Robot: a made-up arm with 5 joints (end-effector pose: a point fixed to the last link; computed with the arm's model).
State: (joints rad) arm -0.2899 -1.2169 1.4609 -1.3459 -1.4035
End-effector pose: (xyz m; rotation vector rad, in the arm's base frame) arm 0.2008 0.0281 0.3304 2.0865 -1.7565 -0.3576
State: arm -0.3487 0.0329 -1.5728 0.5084 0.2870
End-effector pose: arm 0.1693 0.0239 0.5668 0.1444 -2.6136 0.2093
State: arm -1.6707 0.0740 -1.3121 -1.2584 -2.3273
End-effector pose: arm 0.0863 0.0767 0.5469 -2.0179 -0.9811 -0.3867
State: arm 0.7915 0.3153 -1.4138 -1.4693 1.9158
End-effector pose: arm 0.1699 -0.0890 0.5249 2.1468 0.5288 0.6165
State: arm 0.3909 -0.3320 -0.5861 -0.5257 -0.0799
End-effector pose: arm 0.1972 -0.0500 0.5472 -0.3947 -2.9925 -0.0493
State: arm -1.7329 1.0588 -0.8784 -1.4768 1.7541
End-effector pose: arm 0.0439 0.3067 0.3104 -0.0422 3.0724 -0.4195
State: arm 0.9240 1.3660 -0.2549 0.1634 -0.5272
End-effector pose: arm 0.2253 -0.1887 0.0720 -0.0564 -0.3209 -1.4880
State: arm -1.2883 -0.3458 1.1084 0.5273 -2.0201
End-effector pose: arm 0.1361 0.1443 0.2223 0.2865 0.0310 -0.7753
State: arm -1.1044 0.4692 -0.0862 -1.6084 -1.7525
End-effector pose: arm 0.2150 0.2391 0.3331 2.7926 -0.3311 -0.1675
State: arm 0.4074 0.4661 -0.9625 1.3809 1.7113
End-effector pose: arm 0.3353 -0.1117 0.3919 -0.6293 -0.3737 1.2029
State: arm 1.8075 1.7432 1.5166 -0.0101 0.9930
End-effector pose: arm 0.1007 0.0698 0.2325 1.6882 0.3332 -0.6459
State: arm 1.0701 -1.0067 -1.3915 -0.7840 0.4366
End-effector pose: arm -0.0179 0.1849 0.4431 1.0359 1.1598 -0.5418
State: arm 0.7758 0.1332 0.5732 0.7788 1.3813
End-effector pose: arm 0.2295 -0.1448 0.2203 -0.0754 -0.0428 0.5565
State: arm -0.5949 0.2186 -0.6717 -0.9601 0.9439
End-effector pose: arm 0.2817 0.1243 0.4804 -0.4520 -2.9875 0.1617
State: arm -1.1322 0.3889 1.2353 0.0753 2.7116
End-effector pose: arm 0.1313 0.0784 0.1459 -0.1171 -0.1219 -2.4837
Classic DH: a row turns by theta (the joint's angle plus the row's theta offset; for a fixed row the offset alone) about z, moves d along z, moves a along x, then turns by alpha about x. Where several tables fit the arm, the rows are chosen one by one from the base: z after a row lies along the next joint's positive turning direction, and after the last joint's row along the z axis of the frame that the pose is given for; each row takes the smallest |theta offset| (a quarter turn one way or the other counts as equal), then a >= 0, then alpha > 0; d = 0 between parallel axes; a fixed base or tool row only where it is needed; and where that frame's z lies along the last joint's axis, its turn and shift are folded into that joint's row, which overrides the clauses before.
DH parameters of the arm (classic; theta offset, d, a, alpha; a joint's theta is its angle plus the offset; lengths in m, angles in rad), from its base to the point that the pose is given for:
base (fixed): 0 0 0.089 3.1416
joint 1: 0 -0.26 0.031 1.5708
joint 2: -1.328 0 0.1123 0
joint 3: 1.2905 0 0.1601 0
joint 4: -1.5333 -0.005 0 1.5708
joint 5: -0.0487 -0.045 0 0

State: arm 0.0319 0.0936 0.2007 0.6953 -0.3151
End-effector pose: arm 0.3363 -0.0129 0.2877 0.0966 -0.5769 -0.3844
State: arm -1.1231 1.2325 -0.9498 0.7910 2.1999
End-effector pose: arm 0.2318 0.2859 0.1923 0.3652 0.6467 -2.9200
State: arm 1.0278 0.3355 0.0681 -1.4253 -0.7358
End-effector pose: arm 0.2218 -0.2298 0.3351 -0.3324 -2.7188 -0.6073
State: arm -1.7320 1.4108 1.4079 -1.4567 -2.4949
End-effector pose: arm 0.0935 0.0032 0.1502 0.1810 0.1153 -0.8086
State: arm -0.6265 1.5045 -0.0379 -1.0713 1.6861
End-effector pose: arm 0.2586 0.1166 0.0645 -0.6942 -1.2545 1.9480
